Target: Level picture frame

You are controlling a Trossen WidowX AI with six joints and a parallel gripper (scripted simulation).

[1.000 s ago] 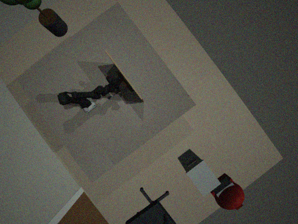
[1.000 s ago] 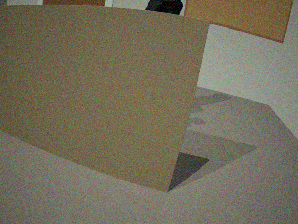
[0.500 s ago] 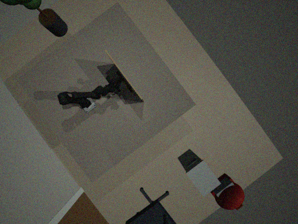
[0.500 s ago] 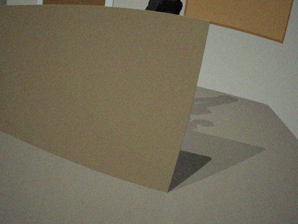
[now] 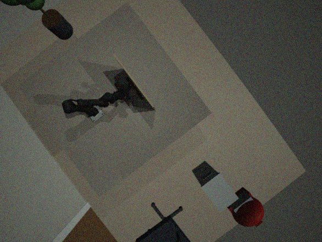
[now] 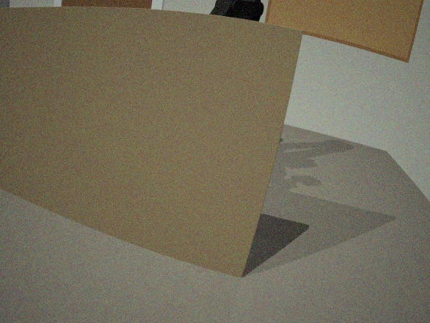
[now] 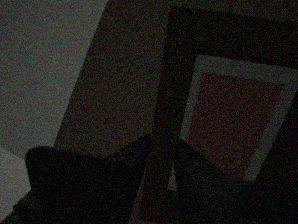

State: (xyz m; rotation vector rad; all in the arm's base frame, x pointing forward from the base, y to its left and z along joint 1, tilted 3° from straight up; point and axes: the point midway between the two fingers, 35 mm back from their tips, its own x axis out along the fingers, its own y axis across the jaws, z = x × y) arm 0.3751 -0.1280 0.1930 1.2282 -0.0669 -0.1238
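Right now my gripper tip is 50 mm above the picture frame, 20 mm to the left of it and 10 mm short of it. Round my gripper tip: wall panel: 60 mm below, 20 mm ahead, 10 mm to the right.
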